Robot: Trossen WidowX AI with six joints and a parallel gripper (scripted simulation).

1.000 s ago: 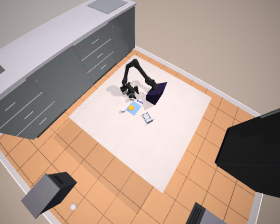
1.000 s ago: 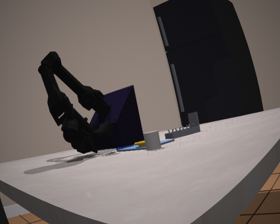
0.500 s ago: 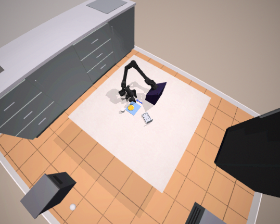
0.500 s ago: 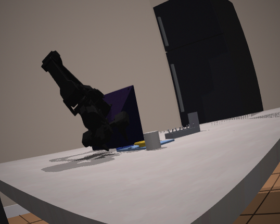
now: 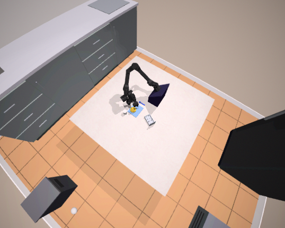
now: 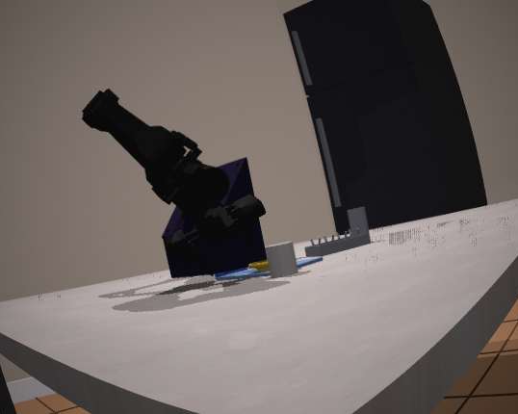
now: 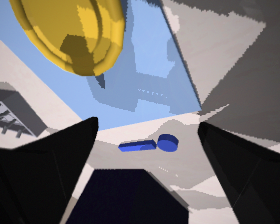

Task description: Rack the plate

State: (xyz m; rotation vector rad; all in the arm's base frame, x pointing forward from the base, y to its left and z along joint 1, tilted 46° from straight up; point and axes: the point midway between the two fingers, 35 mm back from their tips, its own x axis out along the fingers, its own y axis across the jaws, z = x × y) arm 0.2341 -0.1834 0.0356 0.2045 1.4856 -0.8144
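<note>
The yellow plate lies 90 mm ahead of my gripper tip and 10 mm below it. The rest, counted from my gripper tip: blue spoon 50 mm behind, 30 mm to the left, 20 mm below; then grey dish rack 80 mm ahead, 230 mm to the left; then pale cup 170 mm ahead, 50 mm to the right.
</note>
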